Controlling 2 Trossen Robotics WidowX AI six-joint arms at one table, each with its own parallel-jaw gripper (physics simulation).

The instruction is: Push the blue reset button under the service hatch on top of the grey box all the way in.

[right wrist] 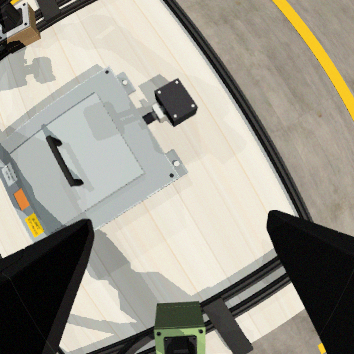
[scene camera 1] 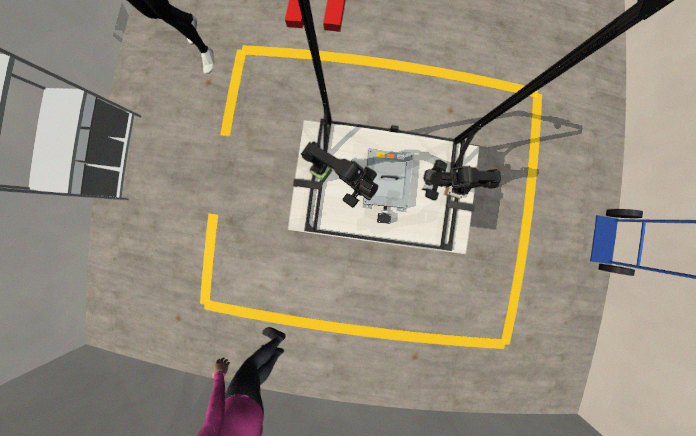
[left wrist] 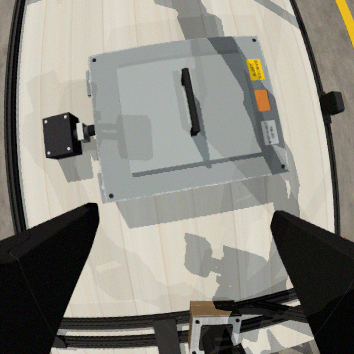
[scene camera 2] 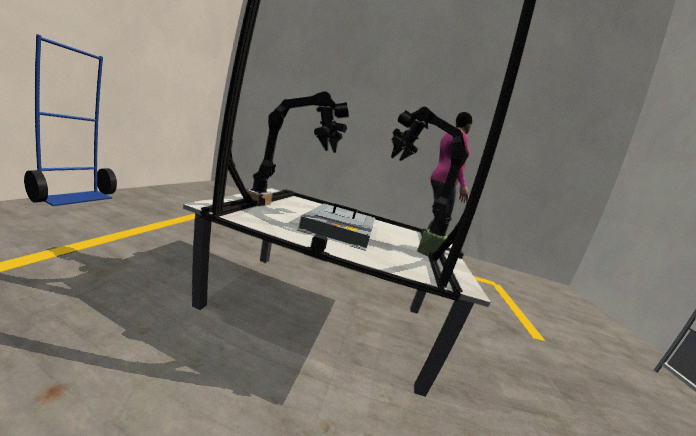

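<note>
The grey box (scene camera 1: pixel 409 184) (scene camera 2: pixel 308 223) (left wrist: pixel 115 185) (right wrist: pixel 155 170) sits on the table. Its service hatch (scene camera 1: pixel 390 191) (left wrist: pixel 155 110) (right wrist: pixel 100 170) lies flat and closed on top, with a black bar handle (scene camera 1: pixel 389 177) (left wrist: pixel 190 102) (right wrist: pixel 63 162). The blue reset button does not show; the area under the hatch is hidden. My left gripper (scene camera 1: pixel 430 180) (scene camera 2: pixel 330 149) (left wrist: pixel 187 216) is open and empty, high above the table on the box's right side in scene camera 1. My right gripper (scene camera 1: pixel 359 188) (scene camera 2: pixel 398 156) (right wrist: pixel 180 224) is open and empty, high up at the box's left side there.
A black block (scene camera 1: pixel 384 218) (left wrist: pixel 62 135) (right wrist: pixel 175 102) with a plug stands close beside one box edge. Yellow, orange and white labels line the opposite edge. A black frame with tall posts (scene camera 2: pixel 233 102) surrounds the table. A person in pink (scene camera 1: pixel 243 415) (scene camera 2: pixel 445 159) stands beyond the table.
</note>
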